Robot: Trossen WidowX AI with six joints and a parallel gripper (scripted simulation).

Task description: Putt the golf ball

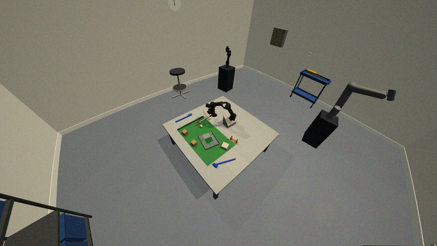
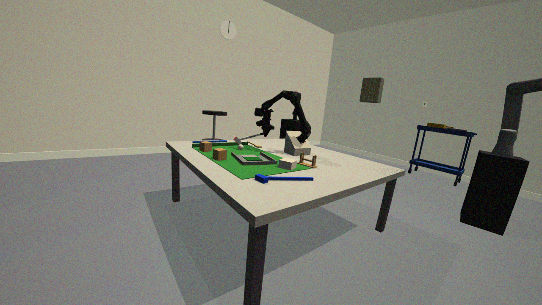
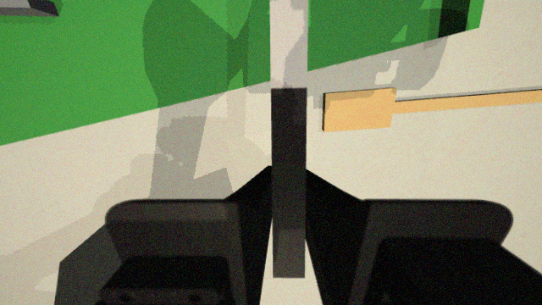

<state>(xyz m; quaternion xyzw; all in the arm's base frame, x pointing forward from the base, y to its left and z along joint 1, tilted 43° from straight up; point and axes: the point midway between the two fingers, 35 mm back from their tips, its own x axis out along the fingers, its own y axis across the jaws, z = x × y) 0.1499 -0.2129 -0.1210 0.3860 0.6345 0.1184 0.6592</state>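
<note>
The red putter lies 11 cm ahead of my gripper tip and 4 cm to the right of it. From my gripper tip the other things lie so: small wooden gate: 49 cm to the left, 9 cm ahead, 6 cm below; green mat: 32 cm ahead, 15 cm to the left, 10 cm below; white golf ball: 22 cm ahead, 8 cm below, 3 cm to the right.
</note>
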